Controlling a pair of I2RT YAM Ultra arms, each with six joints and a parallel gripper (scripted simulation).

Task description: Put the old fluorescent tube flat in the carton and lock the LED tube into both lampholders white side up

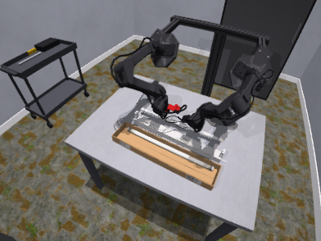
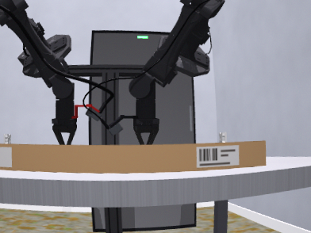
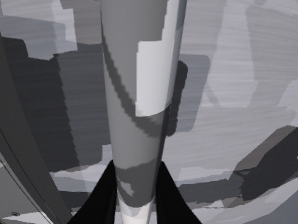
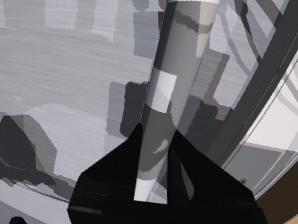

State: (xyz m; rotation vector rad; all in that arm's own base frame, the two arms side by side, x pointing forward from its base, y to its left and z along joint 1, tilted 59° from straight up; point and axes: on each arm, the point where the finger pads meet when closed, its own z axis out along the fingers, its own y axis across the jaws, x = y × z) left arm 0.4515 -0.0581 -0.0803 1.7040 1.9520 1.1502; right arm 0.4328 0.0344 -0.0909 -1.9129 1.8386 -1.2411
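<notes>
Right now my right hand is 120 mm to the right of the LED tube and 10 mm above it. The rest, counted from my right hand: light fixture (140 mm to the left, 100 mm ahead, 10 mm above); then carton (250 mm ahead, 130 mm to the left, 20 mm below); then old fluorescent tube (200 mm ahead, 130 mm to the left, 30 mm below).
Right now the LED tube is 12 cm to the right of my left hand and 1 cm below it. Also, from my left hand: light fixture (10 cm to the right, 10 cm ahead, 1 cm above); then carton (25 cm ahead, 11 cm to the right, 2 cm below); then old fluorescent tube (20 cm ahead, 11 cm to the right, 3 cm below).
</notes>
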